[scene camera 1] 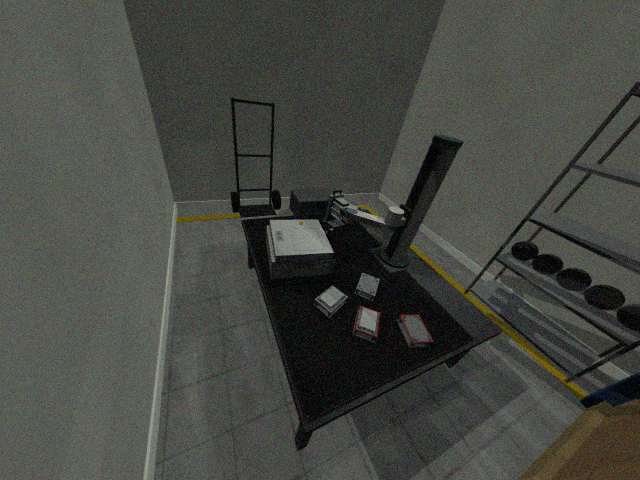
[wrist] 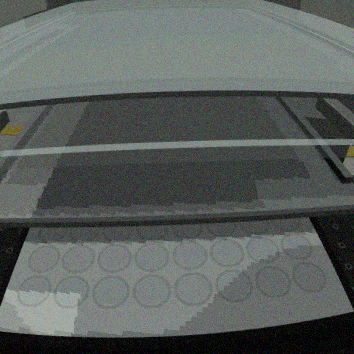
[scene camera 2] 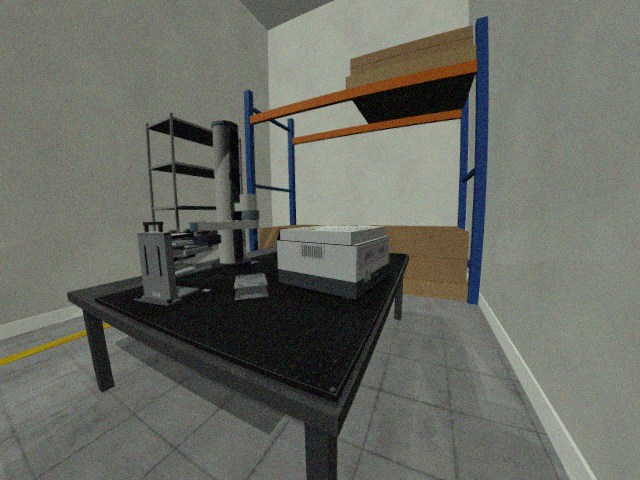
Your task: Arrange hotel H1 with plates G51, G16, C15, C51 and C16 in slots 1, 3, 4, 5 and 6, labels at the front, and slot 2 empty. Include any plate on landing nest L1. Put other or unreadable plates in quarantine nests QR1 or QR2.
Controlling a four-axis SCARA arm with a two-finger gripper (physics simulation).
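Places are measured from the arm's base along level axes (x right, y ahead, z up), in metres.
Pixels of known places: arm's base at its link origin: (scene camera 1: 393, 257) (scene camera 2: 231, 264).
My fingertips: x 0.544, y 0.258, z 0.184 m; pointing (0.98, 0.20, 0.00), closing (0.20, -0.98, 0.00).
Ahead of a thing's pixels: the offset from my fingertips to its middle. "spot": to the spot under its first point. Level surfaces: height alone.
Hotel H1 {dx +0.015, dy +0.002, dz -0.024 m} (scene camera 1: 329, 206) (scene camera 2: 156, 266) is an upright grey rack at the far end of the table in scene camera 1's view. Several plates or shelves show at its open side; their labels and slots are unreadable. My gripper (scene camera 2: 199, 238) (wrist: 177, 140) is open at the hotel, its yellow-marked fingers at the left and right edges of the wrist view. A grey translucent layer lies between them, and a plate with round wells {dx -0.027, dy -0.006, dz -0.024 m} (wrist: 152, 290) lies lower down. Two red-rimmed nests {dx -0.998, dy +0.324, dz -0.114 m} (scene camera 1: 366, 321) {spot: dx -1.128, dy +0.100, dz -0.121 m} (scene camera 1: 415, 329) and two pale plate stacks {dx -0.806, dy +0.448, dz -0.114 m} (scene camera 1: 330, 299) {spot: dx -0.784, dy +0.182, dz -0.121 m} (scene camera 1: 367, 285) stand nearer scene camera 1.
A large white instrument {dx -0.439, dy +0.530, dz -0.048 m} (scene camera 1: 301, 239) (scene camera 2: 320, 258) stands on the black-topped table {dz -0.171 m} (scene camera 1: 336, 372) (scene camera 2: 248, 335). A low grey stand (scene camera 2: 250, 286) sits between it and the hotel. The arm's column (scene camera 1: 421, 201) (scene camera 2: 224, 196) rises beside the table edge.
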